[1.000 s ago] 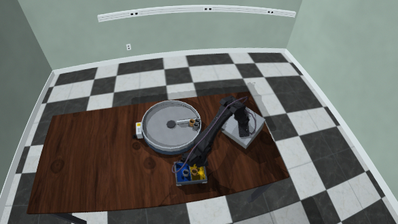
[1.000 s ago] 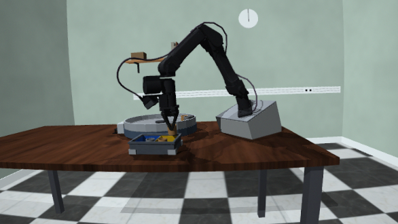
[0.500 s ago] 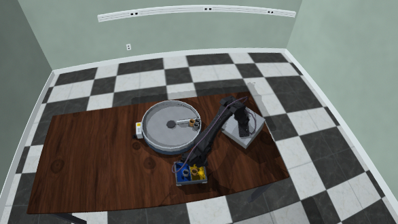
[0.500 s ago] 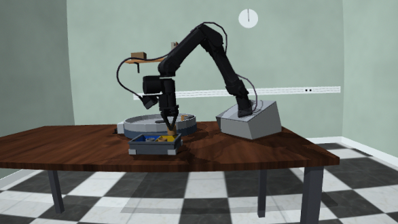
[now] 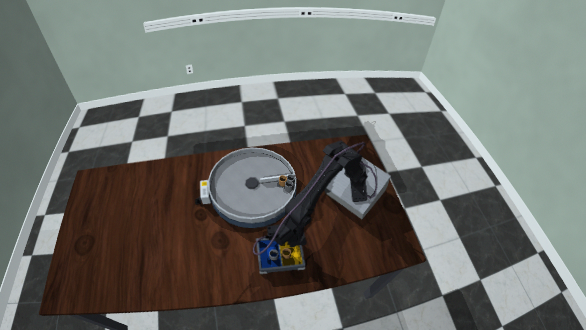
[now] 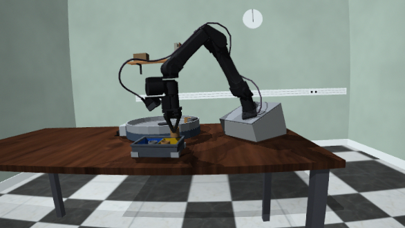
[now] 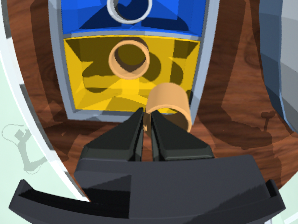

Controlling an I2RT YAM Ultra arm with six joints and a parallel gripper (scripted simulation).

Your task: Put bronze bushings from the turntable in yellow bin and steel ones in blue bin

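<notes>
The yellow bin is 7 cm below my hand, 2 cm to the left of it and 1 cm ahead of it. From my hand the other things lie so: grey turntable (32 cm to the right, 21 cm ahead, 3 cm below); bin tray (6 cm below, 6 cm ahead, 3 cm to the left); blue bin (10 cm ahead, 7 cm below, 4 cm to the left).
</notes>
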